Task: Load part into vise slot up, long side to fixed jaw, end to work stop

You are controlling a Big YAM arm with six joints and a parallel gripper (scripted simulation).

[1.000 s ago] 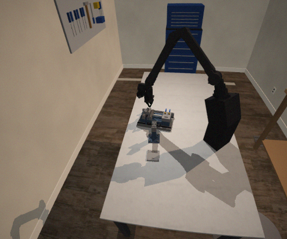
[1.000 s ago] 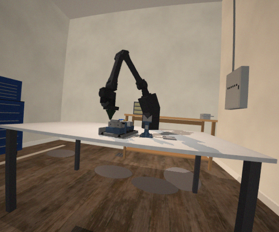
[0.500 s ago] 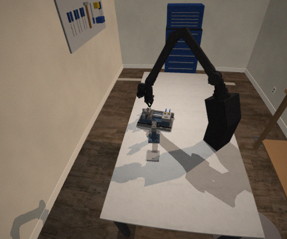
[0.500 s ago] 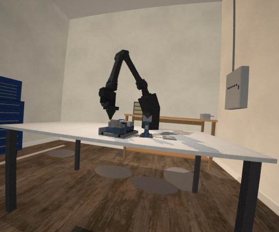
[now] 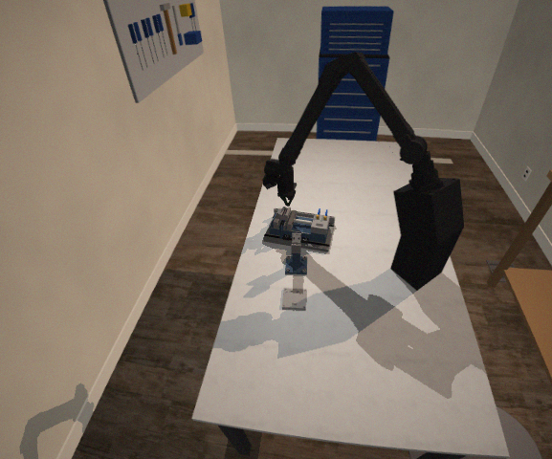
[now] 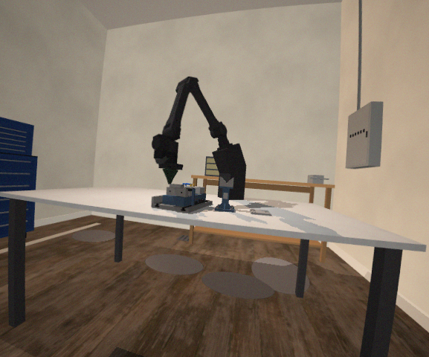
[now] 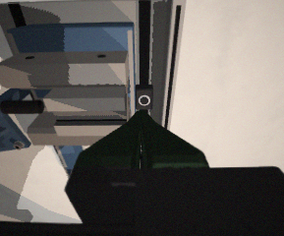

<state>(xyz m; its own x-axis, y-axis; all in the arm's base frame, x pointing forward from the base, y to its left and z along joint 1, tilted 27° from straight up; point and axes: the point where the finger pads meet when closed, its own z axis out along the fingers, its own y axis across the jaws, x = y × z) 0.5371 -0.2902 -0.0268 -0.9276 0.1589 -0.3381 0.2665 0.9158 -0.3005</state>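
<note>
Now: hand 40 mm to the right of the part, 10 mm short of it and 10 mm above it. From my hand the other things lie so: moving jaw: 70 mm to the left, 40 mm below, 20 mm behind; fixed jaw: 50 mm to the left, 50 mm ahead, 40 mm below; work stop rod: 100 mm to the left, 30 mm below, 30 mm ahead.
</note>
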